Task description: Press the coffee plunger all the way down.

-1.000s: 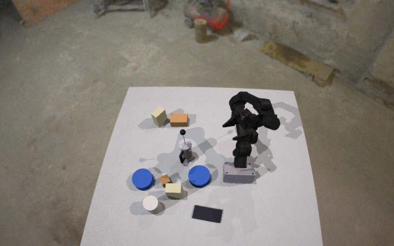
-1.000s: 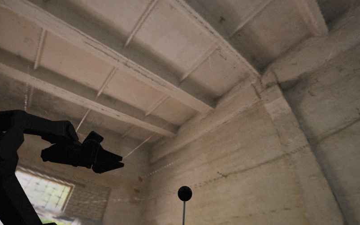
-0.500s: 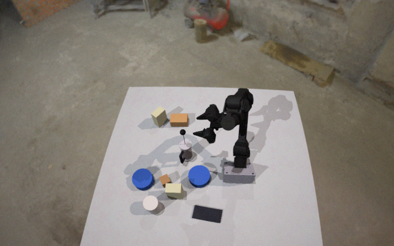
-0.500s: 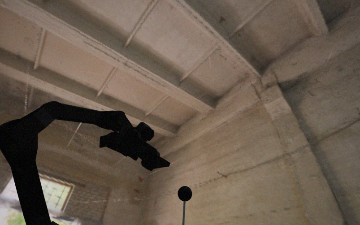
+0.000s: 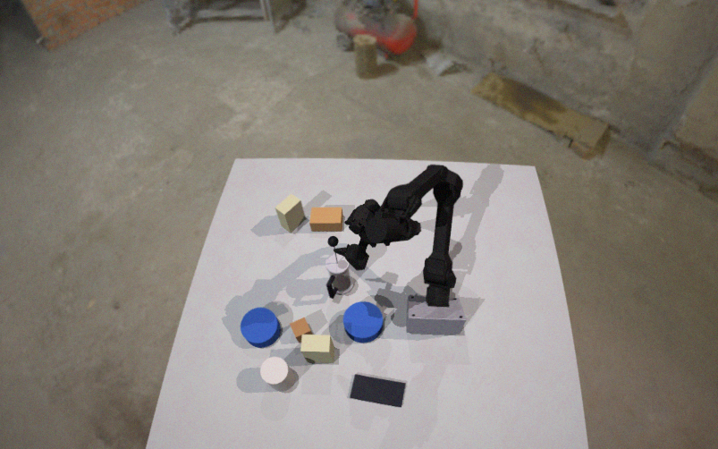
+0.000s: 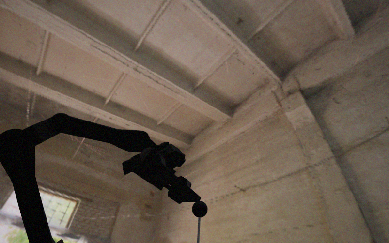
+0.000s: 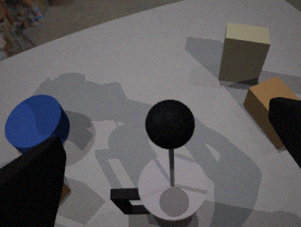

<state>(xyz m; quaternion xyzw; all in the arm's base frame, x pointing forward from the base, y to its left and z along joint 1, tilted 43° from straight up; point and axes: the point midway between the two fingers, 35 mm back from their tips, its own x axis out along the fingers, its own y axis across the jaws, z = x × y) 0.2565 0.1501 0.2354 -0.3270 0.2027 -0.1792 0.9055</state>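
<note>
The coffee press is 17 cm below my gripper tip, 3 cm ahead of it and 1 cm to the left of it. The rest, counted from my gripper tip: dark flat plate 33 cm to the left, 29 cm below, 12 cm behind; then white cylinder 33 cm to the left, 24 cm below, 16 cm ahead.
</note>
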